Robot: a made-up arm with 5 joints.
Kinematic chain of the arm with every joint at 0, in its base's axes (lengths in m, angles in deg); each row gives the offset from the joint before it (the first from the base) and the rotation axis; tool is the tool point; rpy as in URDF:
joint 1: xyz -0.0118 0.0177 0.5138 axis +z
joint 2: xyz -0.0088 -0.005 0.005 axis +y
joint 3: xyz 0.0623 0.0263 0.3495 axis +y
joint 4: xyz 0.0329 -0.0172 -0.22 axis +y
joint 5: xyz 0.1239 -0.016 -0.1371 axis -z
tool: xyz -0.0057 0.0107 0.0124 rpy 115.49 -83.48 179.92
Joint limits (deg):
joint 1: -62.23..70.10
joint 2: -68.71..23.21
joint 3: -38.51..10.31
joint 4: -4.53..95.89
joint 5: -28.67..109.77
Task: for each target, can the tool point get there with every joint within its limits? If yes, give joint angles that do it. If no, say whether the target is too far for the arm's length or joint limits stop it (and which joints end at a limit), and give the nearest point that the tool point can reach.
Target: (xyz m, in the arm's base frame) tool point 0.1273 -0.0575 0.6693
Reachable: yes | joints -27.81 -46.51 -10.57 27.24 60.00
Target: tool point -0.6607 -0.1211 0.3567
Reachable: no: joint limits stop it (at a limit: joint 3, joint 4, joint 5) | nearest point -0.1246 -0.0064 0.4924 | short by 0.565 m
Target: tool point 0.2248 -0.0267 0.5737
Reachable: yes | joints -10.38 -12.05 -13.19 21.07 54.15
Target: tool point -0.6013 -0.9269 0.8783
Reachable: no: too far | nearest point 0.1546 -0.3201 0.7618 | short by 0.976 m
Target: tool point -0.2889 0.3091 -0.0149
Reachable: no: joint limits stop it (at a limit: joint 2, joint 3, joint 4, joint 5) | nearest point -0.0641 0.0727 0.4348 | short by 0.556 m
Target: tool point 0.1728 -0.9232 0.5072
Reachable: no: too far | nearest point 0.1871 -0.3818 0.5407 | short by 0.543 m
